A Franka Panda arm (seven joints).
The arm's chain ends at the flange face. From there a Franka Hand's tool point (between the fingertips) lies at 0.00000 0.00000 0.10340 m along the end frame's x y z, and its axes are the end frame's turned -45 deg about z.
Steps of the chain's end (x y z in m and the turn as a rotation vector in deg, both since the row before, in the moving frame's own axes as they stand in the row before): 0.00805 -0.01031 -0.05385 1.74 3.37 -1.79; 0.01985 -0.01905 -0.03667 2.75 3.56 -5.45; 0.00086 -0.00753 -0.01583 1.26 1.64 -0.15; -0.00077 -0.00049 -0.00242 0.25 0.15 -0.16; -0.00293 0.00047 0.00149 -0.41 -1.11 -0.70
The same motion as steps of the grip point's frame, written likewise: 0.01953 0.00038 -0.05408 -1.15 3.61 -1.79; 0.03559 0.00121 -0.03699 -0.57 4.46 -5.45; 0.00963 -0.00424 -0.01590 -0.27 2.05 -0.15; 0.00031 -0.00102 -0.00242 0.07 0.28 -0.16; -0.00435 -0.00262 0.00147 0.49 -1.07 -0.70
